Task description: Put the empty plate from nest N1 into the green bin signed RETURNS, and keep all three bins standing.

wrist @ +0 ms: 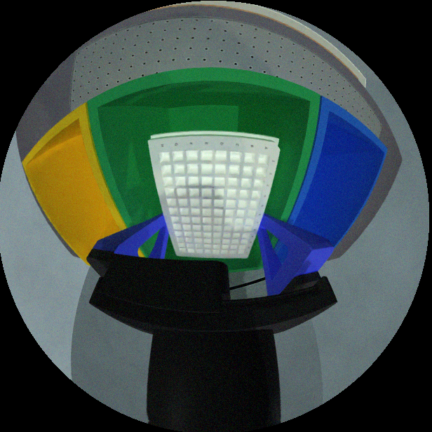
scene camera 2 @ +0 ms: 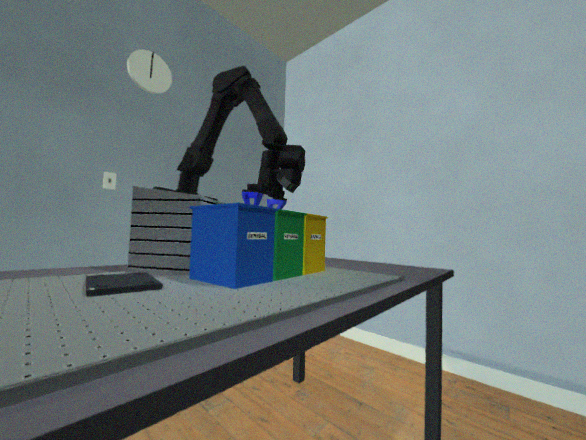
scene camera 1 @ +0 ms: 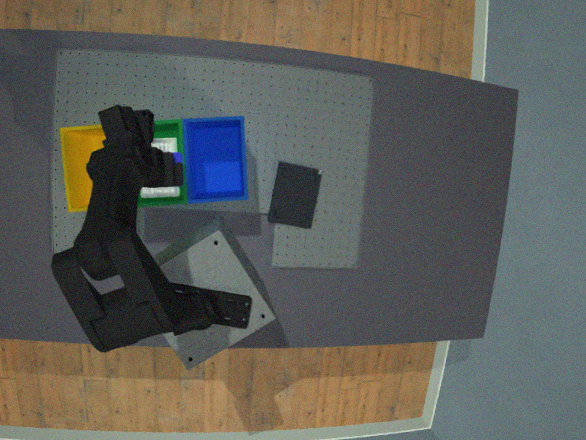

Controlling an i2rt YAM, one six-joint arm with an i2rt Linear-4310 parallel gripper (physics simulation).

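Places are measured from the arm's base along level axes (x ahead, y left, z up), in centimetres.
Pixels of known places: gripper, between the fingertips: [scene camera 1: 159,173]; arm's base, origin of its link: [scene camera 2: 186,196] [scene camera 1: 203,304].
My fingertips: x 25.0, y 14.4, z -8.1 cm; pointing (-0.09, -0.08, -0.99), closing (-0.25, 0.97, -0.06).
For each thing: its top centre in the pictures, then the offset to it from my fingertips. "pt": a spot on its surface instead. Level surfaces: height alone.
- white plate, a spot on its surface: [scene camera 1: 165,145] pt dx +6.3, dy -0.5, dz +1.1 cm
- green bin, centre of its top: [scene camera 1: 153,163] [scene camera 2: 268,212] dx +2.0, dy +1.1, dz +2.6 cm
- yellow bin, centre of its top: [scene camera 1: 92,168] [scene camera 2: 294,215] dx -1.2, dy +13.8, dz +2.6 cm
- blue bin, centre of its top: [scene camera 1: 215,159] [scene camera 2: 233,207] dx +5.3, dy -11.7, dz +2.6 cm
- dark flat box, centre of its top: [scene camera 2: 122,278] [scene camera 1: 295,195] dx +0.0, dy -33.7, dz -13.9 cm
- perforated board, height of its surface: dz -15.4 cm
The white plate [scene camera 1: 165,145] [wrist: 215,187] lies between my blue fingers, its grid of wells upward. My gripper [scene camera 2: 264,201] [wrist: 212,216] is shut on the plate's two sides, with its fingers at the mouth of the green bin [scene camera 1: 162,202] [scene camera 2: 289,255] [wrist: 210,74]. The plate is inside the outline of this bin's rim in the wrist view; bin walls hide it in the second scene view. The yellow bin [scene camera 1: 64,165] [scene camera 2: 314,255] [wrist: 55,135] and the blue bin [scene camera 1: 245,165] [scene camera 2: 212,245] [wrist: 352,121] stand upright on either side of the green one. The signs are too blurred to read surely.
A dark flat box [scene camera 1: 295,195] [scene camera 2: 123,283] lies on the perforated board [scene camera 1: 325,125] [scene camera 2: 200,310], beyond the blue bin. The grey block [scene camera 1: 210,265] [scene camera 2: 160,235] under my arm's base stands close to the bins. Nest N1 cannot be made out.
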